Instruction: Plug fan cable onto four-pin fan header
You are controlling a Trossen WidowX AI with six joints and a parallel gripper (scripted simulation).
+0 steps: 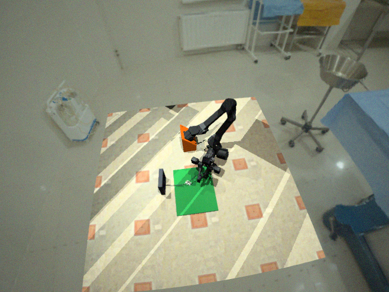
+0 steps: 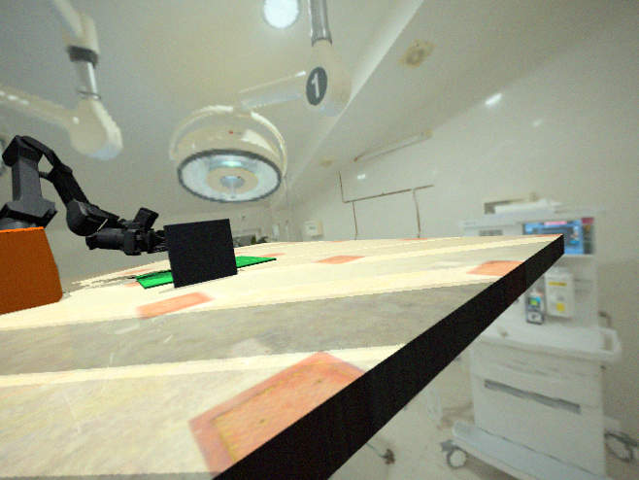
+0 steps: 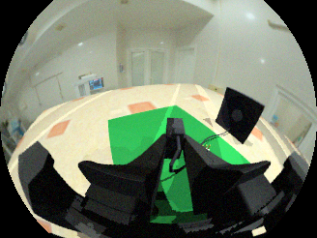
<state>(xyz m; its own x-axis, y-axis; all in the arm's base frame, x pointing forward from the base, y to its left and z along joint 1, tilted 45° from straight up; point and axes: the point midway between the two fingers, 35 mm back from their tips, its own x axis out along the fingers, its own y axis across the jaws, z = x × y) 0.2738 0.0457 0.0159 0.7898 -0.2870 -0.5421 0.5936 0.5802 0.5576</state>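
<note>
My gripper tip is 30 mm short of the green board, 40 mm to the left of it and 90 mm above it. Also, from my gripper tip: white four-pin header (10 mm behind, 70 mm to the right, 80 mm below); black fan (20 mm behind, 220 mm to the right, 20 mm below); cable plug (10 mm below).
</note>
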